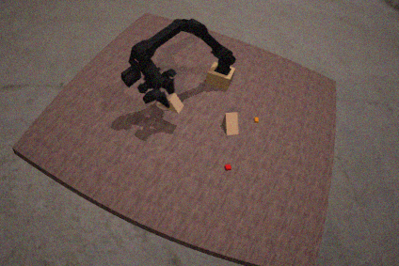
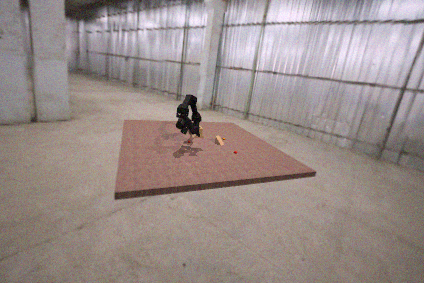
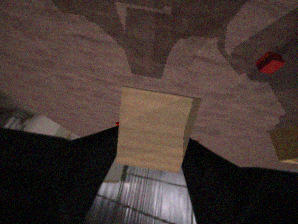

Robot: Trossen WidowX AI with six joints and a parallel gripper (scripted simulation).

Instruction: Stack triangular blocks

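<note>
My gripper tip is 310 mm to the right of the orange cube, 210 mm past it and 100 mm above it. Also, from my gripper tip: small red piece: 120 mm behind, 100 mm below, 40 mm to the right; then tan triangular block: 10 mm above.
</note>
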